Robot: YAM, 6 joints.
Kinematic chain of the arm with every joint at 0, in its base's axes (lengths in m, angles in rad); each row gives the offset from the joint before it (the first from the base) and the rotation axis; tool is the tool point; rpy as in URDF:
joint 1: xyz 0 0 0.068 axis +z
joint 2: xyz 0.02 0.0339 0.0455 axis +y
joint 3: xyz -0.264 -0.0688 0 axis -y
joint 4: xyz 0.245 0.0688 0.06 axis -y
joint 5: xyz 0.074 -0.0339 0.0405 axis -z
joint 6: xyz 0.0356 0 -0.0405 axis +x
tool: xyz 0 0 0 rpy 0 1.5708 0
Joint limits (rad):
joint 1: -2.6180..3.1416
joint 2: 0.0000..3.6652
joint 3: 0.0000..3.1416
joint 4: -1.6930..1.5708
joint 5: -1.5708..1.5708
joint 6: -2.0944..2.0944
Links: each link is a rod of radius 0.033 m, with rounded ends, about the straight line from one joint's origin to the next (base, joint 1, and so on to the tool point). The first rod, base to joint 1, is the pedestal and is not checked.
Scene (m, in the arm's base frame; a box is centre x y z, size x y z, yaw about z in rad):
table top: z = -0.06
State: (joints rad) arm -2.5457 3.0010 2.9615 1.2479 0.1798 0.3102
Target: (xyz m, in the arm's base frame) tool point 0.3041 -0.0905 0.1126
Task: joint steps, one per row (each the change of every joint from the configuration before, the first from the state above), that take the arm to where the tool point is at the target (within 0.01 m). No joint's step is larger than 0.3 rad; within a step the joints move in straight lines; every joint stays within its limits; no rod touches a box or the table.
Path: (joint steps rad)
1: 0.2493 -0.1077 -0.2730 0.0359 -0.0330 0.0000
2: 0.2492 -0.1077 -0.2730 0.0359 -0.0330 0.0000
3: 0.2493 -0.1078 -0.2731 0.0358 -0.0329 0.0000
4: 0.2492 -0.1077 -0.2730 0.0359 -0.0330 0.0000
5: 0.2493 -0.1077 -0.2730 0.0359 -0.0330 0.0000
6: 0.2493 -0.1077 -0.2730 0.0359 -0.0330 0.0000
7: 0.2492 -0.1078 -0.2730 0.0358 -0.0330 0.0000
8: 0.2493 -0.1077 -0.2730 0.0359 -0.0330 0.0000
9: 0.2492 -0.1077 -0.2731 0.0359 -0.0329 0.0000

